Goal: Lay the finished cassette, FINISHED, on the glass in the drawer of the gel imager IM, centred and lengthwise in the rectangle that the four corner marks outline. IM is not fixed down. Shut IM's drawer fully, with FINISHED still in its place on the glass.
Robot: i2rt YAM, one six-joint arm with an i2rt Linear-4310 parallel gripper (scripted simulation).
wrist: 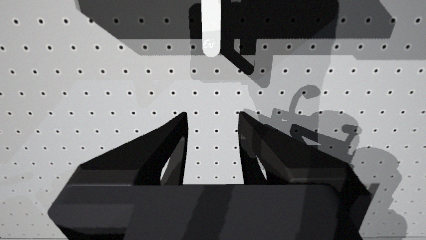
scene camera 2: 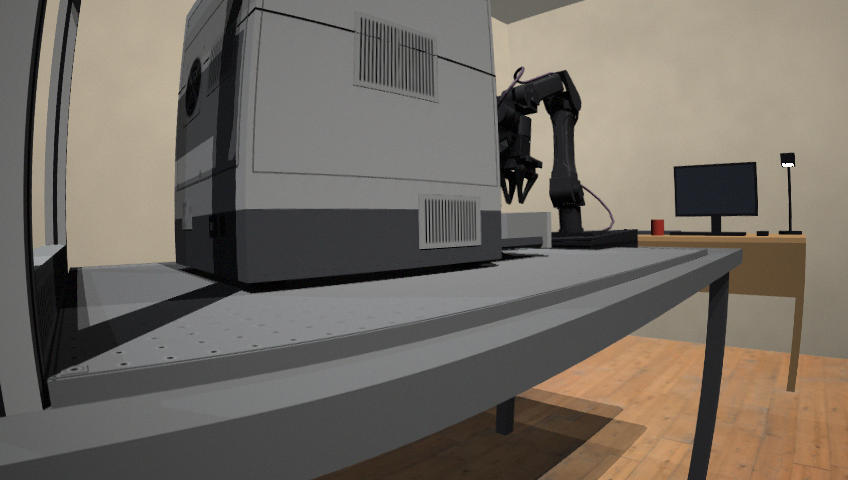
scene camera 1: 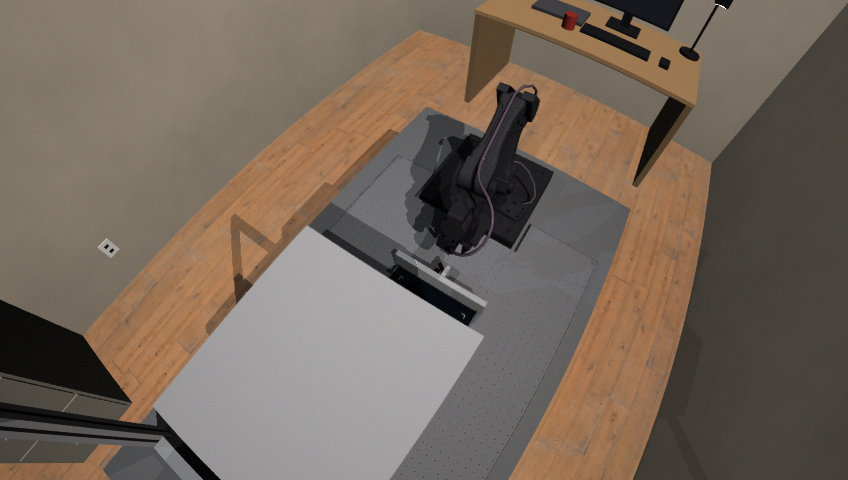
Labels:
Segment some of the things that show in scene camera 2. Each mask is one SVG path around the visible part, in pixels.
A gel imager IM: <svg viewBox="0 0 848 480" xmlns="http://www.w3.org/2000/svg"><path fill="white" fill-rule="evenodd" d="M196 0L186 16L178 93L174 194L177 264L195 268L193 269L194 271L199 272L202 270L241 282L251 283L252 288L268 290L286 288L286 280L448 264L451 264L451 267L454 268L479 267L479 261L502 259L502 247L552 248L551 212L501 213L498 111L490 0Z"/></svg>

